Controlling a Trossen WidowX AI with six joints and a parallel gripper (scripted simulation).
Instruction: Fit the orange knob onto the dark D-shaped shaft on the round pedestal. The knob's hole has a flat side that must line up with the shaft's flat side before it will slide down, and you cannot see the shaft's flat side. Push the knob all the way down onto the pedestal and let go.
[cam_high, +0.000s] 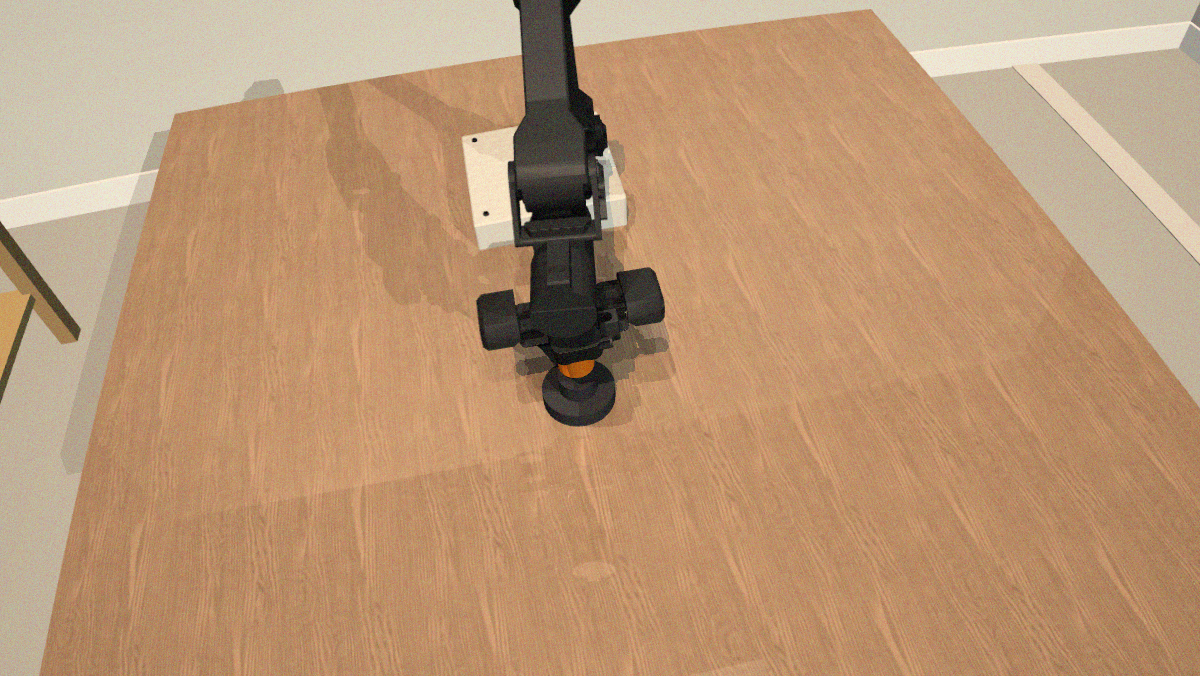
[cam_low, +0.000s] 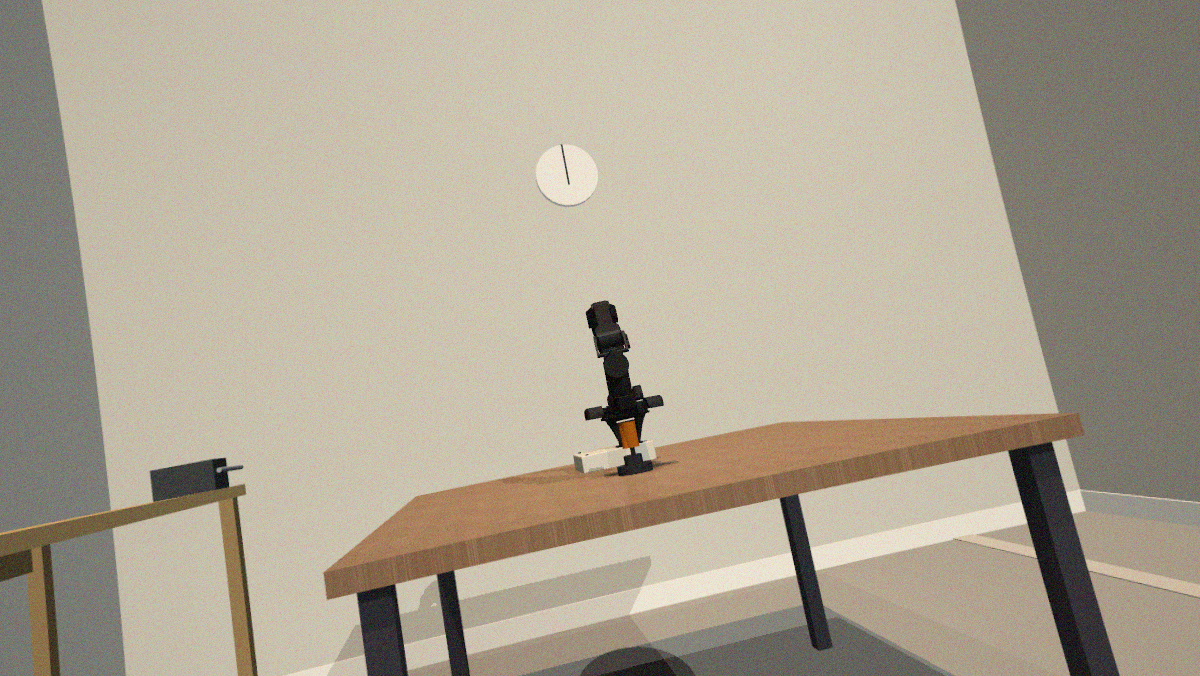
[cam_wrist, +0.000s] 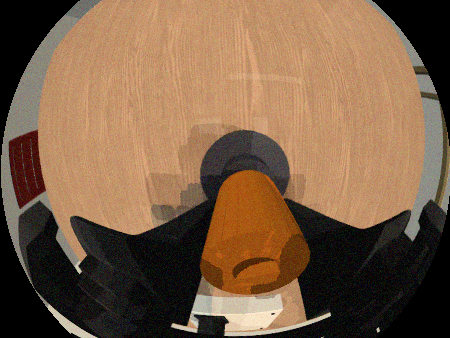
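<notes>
My gripper tip is 2 cm below the orange knob. Round my gripper tip: dark round pedestal: 4 cm below.
</notes>
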